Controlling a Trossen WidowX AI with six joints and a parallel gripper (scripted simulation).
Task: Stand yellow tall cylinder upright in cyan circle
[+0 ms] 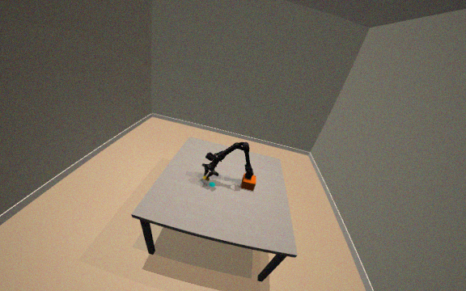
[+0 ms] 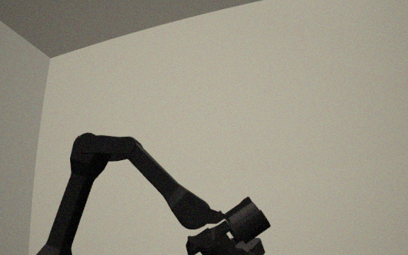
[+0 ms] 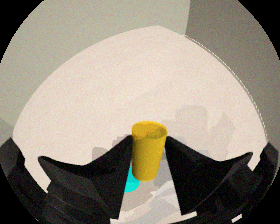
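Right now my gripper tip is 70 mm past the cyan circle, 40 mm to the left of it and 100 mm above it. The rest, counted from my gripper tip: yellow tall cylinder 10 mm behind, 10 mm to the right, 20 mm below.
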